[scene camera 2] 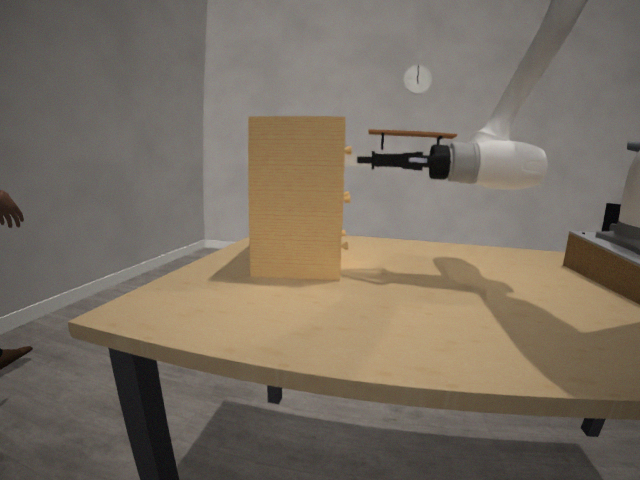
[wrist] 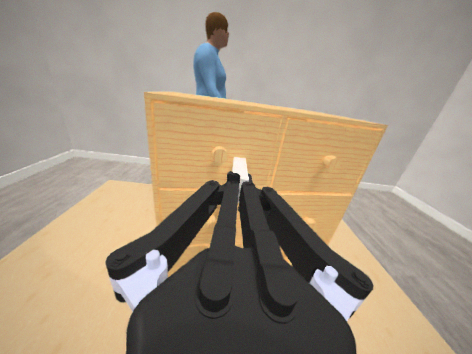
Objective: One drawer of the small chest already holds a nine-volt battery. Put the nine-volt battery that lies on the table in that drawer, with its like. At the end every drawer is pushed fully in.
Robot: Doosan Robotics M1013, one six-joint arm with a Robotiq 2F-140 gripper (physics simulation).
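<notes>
The small wooden chest (scene camera 2: 296,198) (wrist: 185,130) stands upright on the table. In the scene view no drawer front sticks out past its side, only knobs; the wrist view shows the fronts about level. My gripper (scene camera 2: 352,160) (wrist: 238,167) is shut and empty, with pale fingertips together. It points level at the upper left drawer (wrist: 190,172) as the wrist view shows it, its tips at or very near the front, right of and slightly below that drawer's knob (wrist: 218,155). The upper right drawer has a knob (wrist: 328,160) too. Neither nine-volt battery shows; the drawer insides are hidden.
The wooden table (scene camera 2: 289,330) (wrist: 55,280) extends around the chest. A brown board (scene camera 2: 412,133) on dark brackets appears behind and above the gripper in the scene view. A person in blue (wrist: 210,70) is beyond the chest. A brown-sided base (scene camera 2: 599,266) is at the right.
</notes>
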